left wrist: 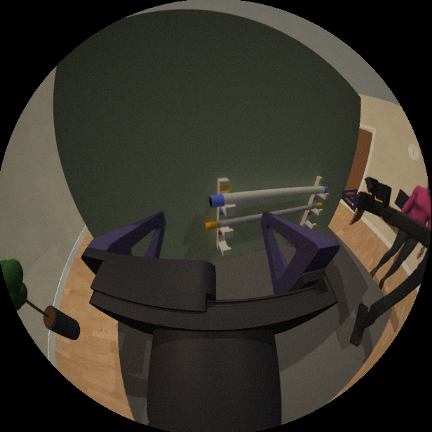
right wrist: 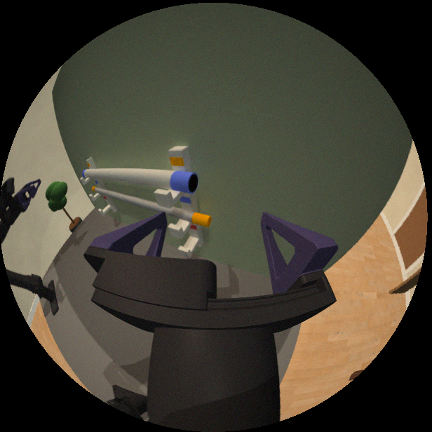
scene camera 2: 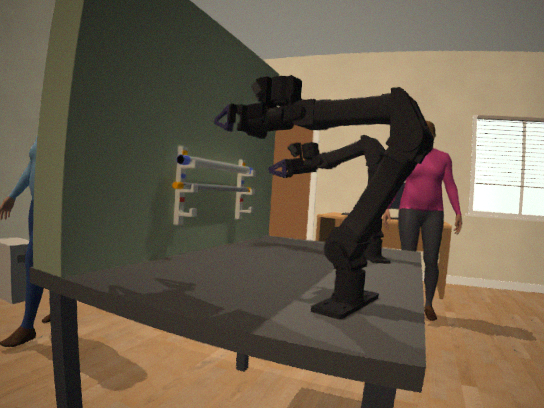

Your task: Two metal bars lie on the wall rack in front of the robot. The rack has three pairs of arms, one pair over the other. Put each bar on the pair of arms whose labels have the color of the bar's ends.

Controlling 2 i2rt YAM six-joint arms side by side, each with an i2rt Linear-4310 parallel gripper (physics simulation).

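Frame: origin at the left arm's base, x back, y down, z right, level; metres.
Seen in the pictures: left gripper, fingertip midpoint: (scene camera 2: 227,124); right gripper, fingertip midpoint: (scene camera 2: 268,170); left arm's base at its link origin: (scene camera 2: 347,304); right arm's base at its link origin: (scene camera 2: 372,258).
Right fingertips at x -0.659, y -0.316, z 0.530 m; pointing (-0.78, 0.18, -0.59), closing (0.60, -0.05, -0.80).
Pixels of each thing's top centre, then the offset from my right fingertips to it. "spot": a spot on its surface instead. Level surfaces: height alone.
- white wall rack at a spot on its surface: (scene camera 2: 176,212) spot: dx +0.050, dy +0.174, dz -0.518 m
- thick pale bar with blue ends, top centre: (scene camera 2: 221,161) dx +0.018, dy -0.007, dz -0.304 m
- thinner grey bar with orange ends, top centre: (scene camera 2: 218,185) dx +0.013, dy +0.078, dz -0.303 m
- dark grey table at its surface level: dy +0.316 m
The white wall rack (scene camera 2: 176,212) (left wrist: 223,181) (right wrist: 179,149) has orange labels at its top arms, blue at the middle, red at the bottom. A thick pale bar with blue ends (scene camera 2: 215,164) (left wrist: 270,194) (right wrist: 130,176) lies on the top pair. A thinner grey bar with orange ends (scene camera 2: 215,188) (left wrist: 250,218) (right wrist: 130,198) lies on the middle pair. The bottom pair holds no bar. My left gripper (scene camera 2: 223,118) (left wrist: 212,216) is open and empty, above rack height and out from the wall. My right gripper (scene camera 2: 278,168) (right wrist: 213,217) is open and empty, out from the rack's far end in scene camera 2.
The green wall panel (scene camera 2: 150,100) (left wrist: 200,100) (right wrist: 280,110) stands behind the rack. The dark grey table (scene camera 2: 225,280) lies below it and carries both arm bases. A person in a pink top (scene camera 2: 425,180) stands beyond the table, near a wooden desk (scene camera 2: 330,220).
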